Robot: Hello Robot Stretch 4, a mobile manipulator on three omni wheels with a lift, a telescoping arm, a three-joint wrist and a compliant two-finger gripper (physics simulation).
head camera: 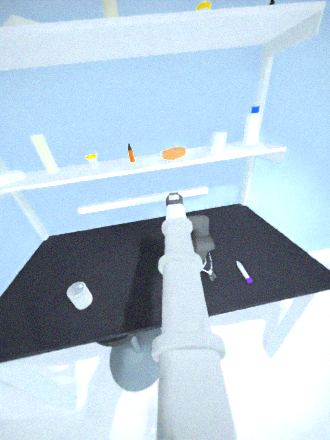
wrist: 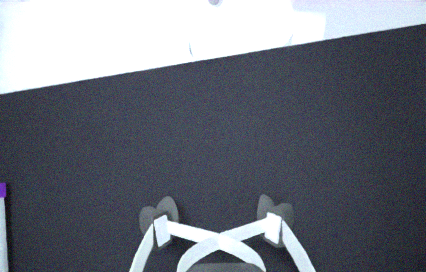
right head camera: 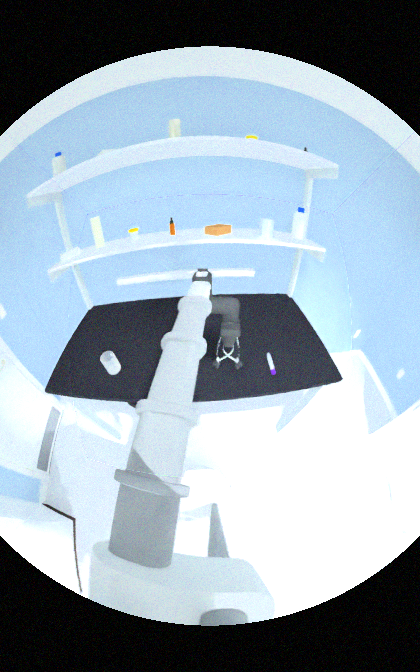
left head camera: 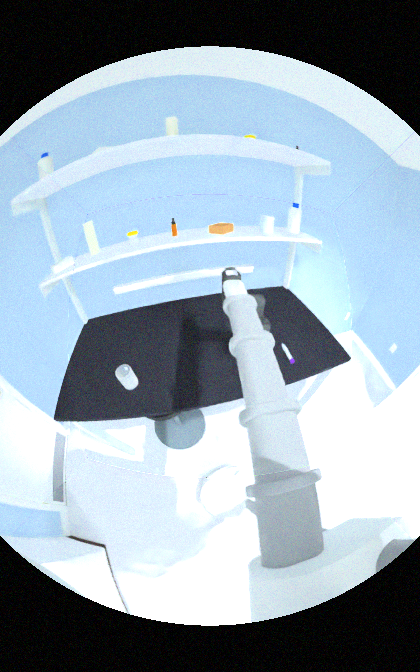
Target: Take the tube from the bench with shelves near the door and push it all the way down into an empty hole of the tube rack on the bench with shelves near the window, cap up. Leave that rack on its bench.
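Frame: origin at the robot's base, x ahead, y left, z up, level; centimetres.
Seen in the pictures: gripper, between the fingertips: point(head camera: 201, 280) point(wrist: 214, 211).
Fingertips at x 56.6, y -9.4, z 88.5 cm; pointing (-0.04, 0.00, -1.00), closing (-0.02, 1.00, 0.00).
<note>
A point is followed by its place in that frame.
A white tube with a purple cap point(head camera: 244, 272) {y -28.8, x 58.2, z 90.2 cm} point(left head camera: 288, 353) point(right head camera: 271, 363) lies flat on the black bench top point(head camera: 115, 270) {y 33.5, x 65.8, z 88.6 cm} point(left head camera: 100, 345) point(right head camera: 280, 320), its cap toward the front edge. In the wrist view part of the tube point(wrist: 2, 230) {y -28.2, x 58.0, z 89.6 cm} shows at the left border, outside the fingers. My gripper point(right head camera: 229, 365) point(wrist: 214, 211) {y -9.4, x 56.6, z 88.5 cm} is open with nothing between its fingertips. It is over the bench, to the left of the tube in the right head camera view. In the head camera view the arm hides part of the gripper. The tube rack does not show in these views.
A clear cup point(head camera: 80, 295) {y 40.5, x 47.3, z 96.6 cm} point(left head camera: 126, 377) point(right head camera: 110, 362) stands at the left of the bench. Above the back of the bench a lower shelf point(head camera: 115, 172) {y 25.4, x 82.7, z 134.0 cm} and an upper shelf point(head camera: 140, 42) {y 7.7, x 99.7, z 178.1 cm} carry bottles and boxes. A grey round stool point(head camera: 134, 367) {y 39.6, x 50.4, z 0.2 cm} point(left head camera: 180, 429) is at the front edge.
</note>
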